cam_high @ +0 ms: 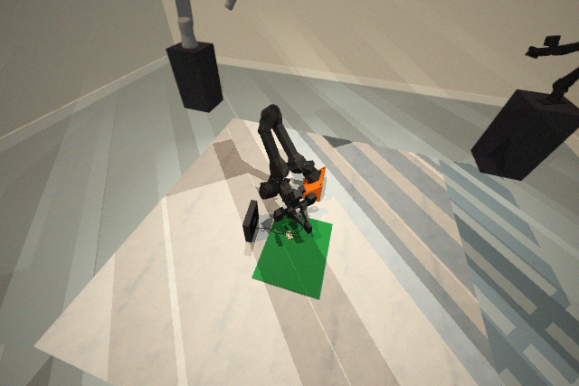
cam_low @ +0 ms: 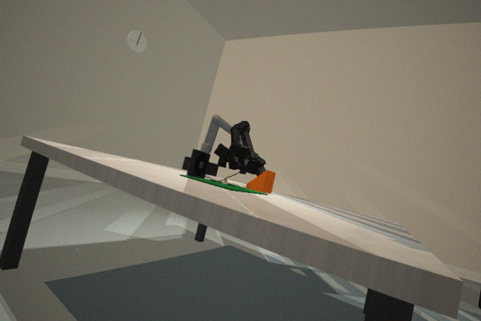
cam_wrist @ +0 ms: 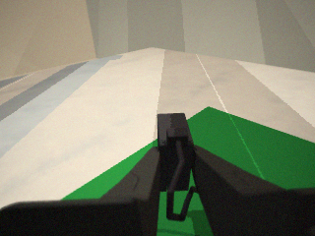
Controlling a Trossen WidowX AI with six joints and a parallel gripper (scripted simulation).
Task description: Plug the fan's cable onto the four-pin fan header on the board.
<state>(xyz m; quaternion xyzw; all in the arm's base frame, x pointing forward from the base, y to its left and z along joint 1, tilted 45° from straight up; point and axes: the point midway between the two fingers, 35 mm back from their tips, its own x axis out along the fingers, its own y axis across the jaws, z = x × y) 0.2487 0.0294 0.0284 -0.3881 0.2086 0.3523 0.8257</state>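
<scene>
Now: the four-pin header 2 cm ahead of my gripper tip, 6 cm to the right of it and 9 cm below it. Round my gripper tip: green board: 6 cm ahead, 2 cm to the right, 10 cm below; then black fan: 3 cm ahead, 21 cm to the right, 3 cm below; then black fan cable plug: 1 cm ahead, 1 cm to the left, 1 cm below.
</scene>
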